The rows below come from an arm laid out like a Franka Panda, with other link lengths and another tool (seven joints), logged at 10 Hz.
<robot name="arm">
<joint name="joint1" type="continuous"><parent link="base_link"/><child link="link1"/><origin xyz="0 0 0.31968" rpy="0 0 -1.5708"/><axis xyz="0 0 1"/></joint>
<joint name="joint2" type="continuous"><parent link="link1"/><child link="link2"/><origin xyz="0 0 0" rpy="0 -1.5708 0"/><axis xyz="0 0 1"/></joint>
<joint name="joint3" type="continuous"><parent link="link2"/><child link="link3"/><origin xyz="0.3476 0 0" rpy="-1.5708 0 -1.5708"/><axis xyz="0 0 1"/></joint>
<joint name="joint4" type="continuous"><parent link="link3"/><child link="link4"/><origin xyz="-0.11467 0 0" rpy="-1.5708 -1.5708 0"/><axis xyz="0 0 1"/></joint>
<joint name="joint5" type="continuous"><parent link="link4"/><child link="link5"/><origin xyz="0.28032 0.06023 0" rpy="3.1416 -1.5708 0"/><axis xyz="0 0 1"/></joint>
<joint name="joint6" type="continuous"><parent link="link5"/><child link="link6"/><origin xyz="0 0 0" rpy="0 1.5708 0"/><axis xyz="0 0 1"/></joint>
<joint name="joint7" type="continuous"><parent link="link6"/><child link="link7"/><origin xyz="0 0.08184 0" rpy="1.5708 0 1.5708"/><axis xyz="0 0 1"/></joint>
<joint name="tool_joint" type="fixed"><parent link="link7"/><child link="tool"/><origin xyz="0.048 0.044 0.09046" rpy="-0.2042 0 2.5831"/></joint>
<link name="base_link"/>
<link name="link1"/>
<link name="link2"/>
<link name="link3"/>
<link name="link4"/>
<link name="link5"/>
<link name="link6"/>
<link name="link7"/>
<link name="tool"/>
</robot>
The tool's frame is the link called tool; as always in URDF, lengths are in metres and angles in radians. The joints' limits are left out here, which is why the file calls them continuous.
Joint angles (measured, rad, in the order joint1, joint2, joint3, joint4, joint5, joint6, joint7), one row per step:
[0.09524, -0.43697, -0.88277, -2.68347, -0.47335, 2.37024, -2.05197]
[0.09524, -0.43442, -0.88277, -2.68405, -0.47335, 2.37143, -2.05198]
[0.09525, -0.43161, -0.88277, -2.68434, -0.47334, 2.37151, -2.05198]
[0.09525, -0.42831, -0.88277, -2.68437, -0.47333, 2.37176, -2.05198]
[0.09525, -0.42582, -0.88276, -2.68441, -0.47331, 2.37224, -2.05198]
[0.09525, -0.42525, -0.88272, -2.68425, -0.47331, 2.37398, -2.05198]
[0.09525, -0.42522, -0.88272, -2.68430, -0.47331, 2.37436, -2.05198]
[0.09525, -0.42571, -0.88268, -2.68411, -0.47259, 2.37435, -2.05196]
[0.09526, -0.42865, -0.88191, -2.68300, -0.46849, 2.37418, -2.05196]
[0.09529, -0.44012, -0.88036, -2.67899, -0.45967, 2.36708, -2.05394]
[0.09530, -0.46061, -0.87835, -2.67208, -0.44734, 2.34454, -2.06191]
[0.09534, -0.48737, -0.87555, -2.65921, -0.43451, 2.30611, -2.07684]
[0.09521, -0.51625, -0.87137, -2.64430, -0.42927, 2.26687, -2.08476]
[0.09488, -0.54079, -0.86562, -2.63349, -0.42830, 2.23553, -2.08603]
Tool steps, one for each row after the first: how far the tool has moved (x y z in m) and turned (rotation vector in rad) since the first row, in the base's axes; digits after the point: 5 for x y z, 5 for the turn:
[0.00028, 0.00014, -0.00065, -0.00033, 0.00185, 0.00020]
[0.00053, 0.00024, -0.00139, -0.00044, 0.00477, 0.00030]
[0.00088, 0.00027, -0.00215, -0.00082, 0.00784, 0.00030]
[0.00116, 0.00029, -0.00270, -0.00121, 0.00990, 0.00031]
[0.00139, 0.00021, -0.00261, -0.00206, 0.00875, 0.00031]
[0.00141, 0.00021, -0.00259, -0.00218, 0.00846, 0.00032]
[0.00143, 0.00015, -0.00239, -0.00179, 0.00765, -0.00023]
[0.00156, -0.00005, -0.00113, 0.00023, 0.00293, -0.00274]
[0.00087, -0.00066, 0.00258, 0.00672, -0.00728, -0.00671]
[-0.00180, -0.00126, 0.00789, 0.02048, -0.01537, -0.00730]
[-0.00603, -0.00229, 0.01491, 0.03771, -0.01987, -0.00163]
[-0.01035, -0.00354, 0.02274, 0.04899, -0.02527, 0.00290]
[-0.01387, -0.00379, 0.02907, 0.05562, -0.02939, 0.00591]

